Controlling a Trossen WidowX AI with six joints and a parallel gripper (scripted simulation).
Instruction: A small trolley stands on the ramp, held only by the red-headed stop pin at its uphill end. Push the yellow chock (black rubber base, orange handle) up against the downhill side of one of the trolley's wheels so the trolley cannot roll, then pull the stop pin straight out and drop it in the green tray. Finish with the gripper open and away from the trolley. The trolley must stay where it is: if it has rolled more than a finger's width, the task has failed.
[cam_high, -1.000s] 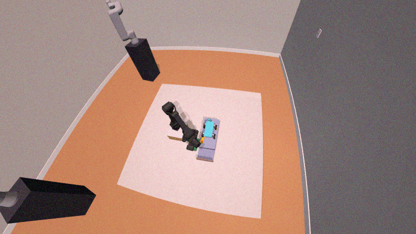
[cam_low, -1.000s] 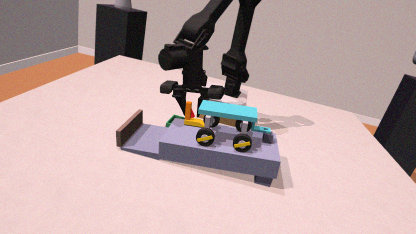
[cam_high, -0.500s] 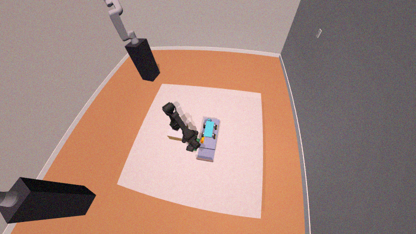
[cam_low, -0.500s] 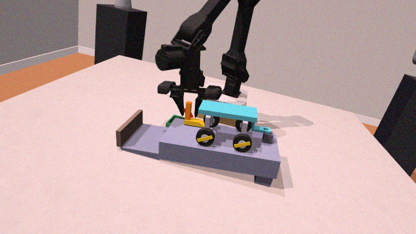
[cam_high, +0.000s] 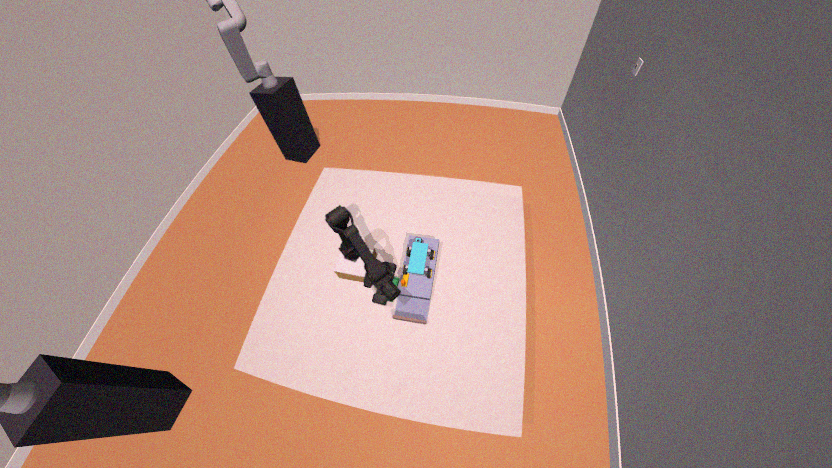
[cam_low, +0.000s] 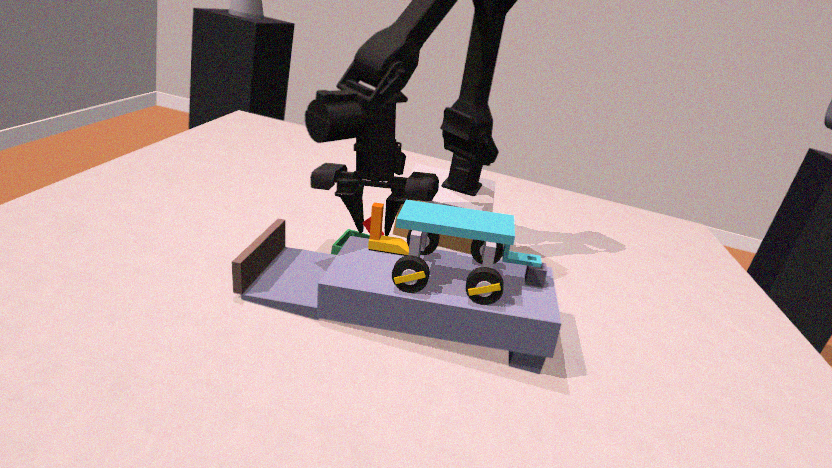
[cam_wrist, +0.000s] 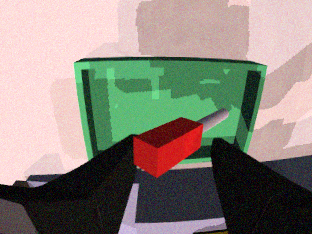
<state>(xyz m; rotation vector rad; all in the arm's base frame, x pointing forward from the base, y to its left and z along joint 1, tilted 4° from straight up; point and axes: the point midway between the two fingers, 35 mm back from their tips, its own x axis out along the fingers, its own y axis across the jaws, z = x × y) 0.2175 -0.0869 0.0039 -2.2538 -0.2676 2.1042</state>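
Now: the red-headed stop pin 10 mm to the left of my gripper tip and 10 mm below it. The rest, counted from my gripper tip: lilac ramp: 140 mm to the left, 100 mm ahead; yellow chock: 70 mm ahead, 50 mm to the left, 40 mm above; green tray: 50 mm below.
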